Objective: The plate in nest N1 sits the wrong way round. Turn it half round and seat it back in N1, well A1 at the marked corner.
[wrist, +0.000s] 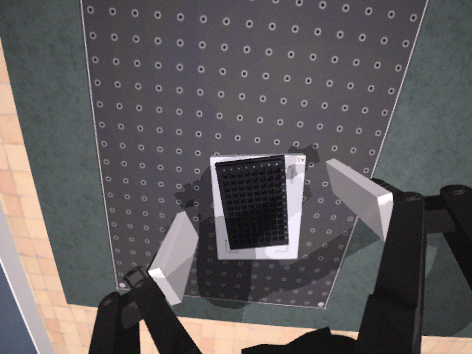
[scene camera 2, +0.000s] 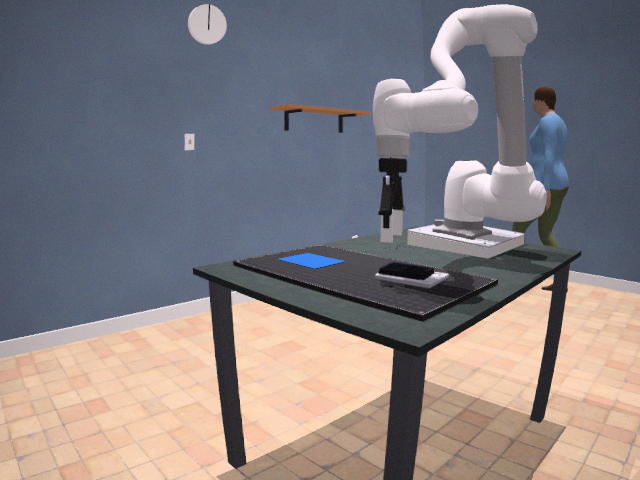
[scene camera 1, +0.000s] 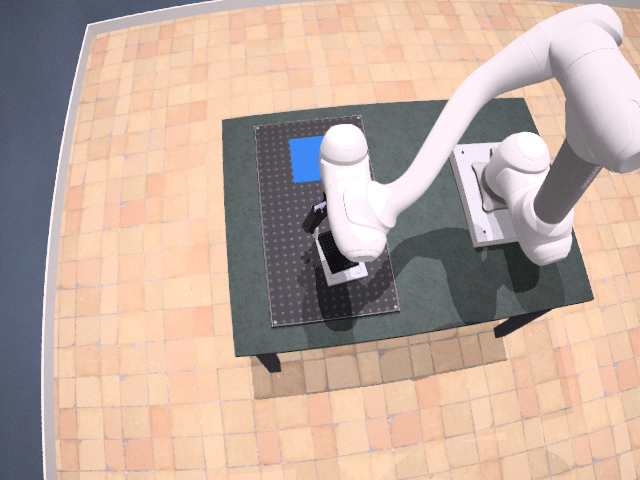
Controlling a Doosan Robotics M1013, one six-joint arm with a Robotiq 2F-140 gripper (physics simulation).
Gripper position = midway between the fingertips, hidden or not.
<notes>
In view: the gripper (scene camera 2: 391, 238), a black well plate (scene camera 1: 337, 262), a white nest (wrist: 294, 191) and a blue rectangle (scene camera 1: 304, 151).
The black well plate shows as well in the wrist view (wrist: 253, 192). The gripper shows as well in the wrist view (wrist: 258, 201).
</notes>
